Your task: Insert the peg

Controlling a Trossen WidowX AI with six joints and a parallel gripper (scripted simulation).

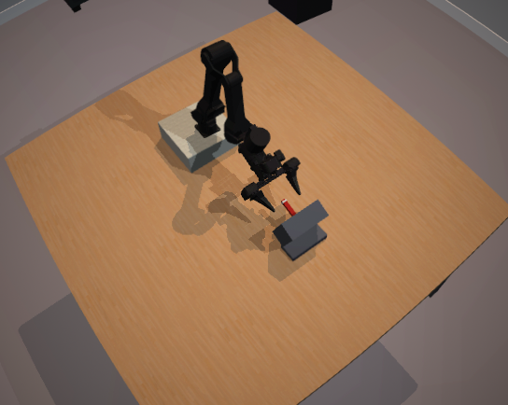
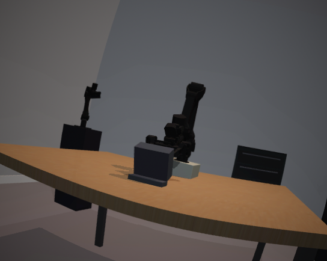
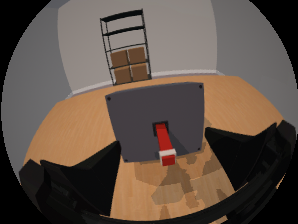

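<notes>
My gripper tip is 2 cm above the dark red peg. Also, from my gripper tip: dark sloped panel (6 cm ahead, 3 cm below).
</notes>
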